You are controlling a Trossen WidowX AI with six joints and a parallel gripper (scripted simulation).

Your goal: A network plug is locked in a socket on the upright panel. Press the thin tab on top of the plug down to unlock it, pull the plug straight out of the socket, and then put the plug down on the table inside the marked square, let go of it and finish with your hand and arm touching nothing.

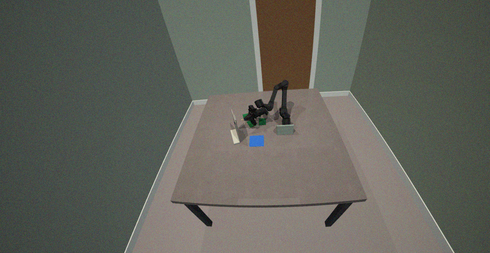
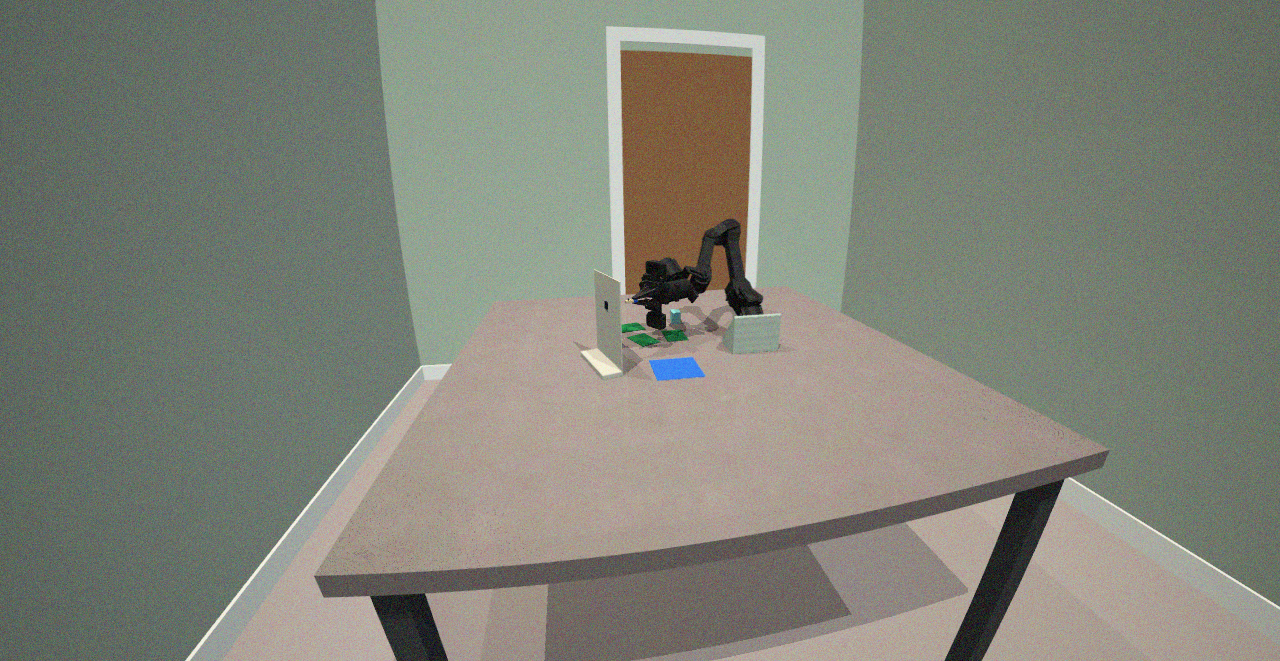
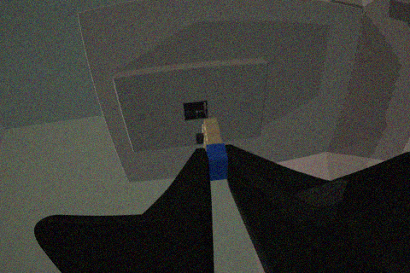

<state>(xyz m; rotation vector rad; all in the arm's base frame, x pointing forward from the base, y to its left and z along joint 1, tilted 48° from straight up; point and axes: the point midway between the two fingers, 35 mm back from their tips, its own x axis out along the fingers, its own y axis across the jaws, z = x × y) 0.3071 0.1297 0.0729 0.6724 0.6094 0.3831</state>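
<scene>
Now: gripper tip 160 mm above the blue marked square, 110 mm past it and 90 mm to the right of it. The rest, counted from my gripper tip: upright panel (70 mm ahead, 50 mm to the left, 50 mm below); then network plug (10 mm ahead).
</scene>
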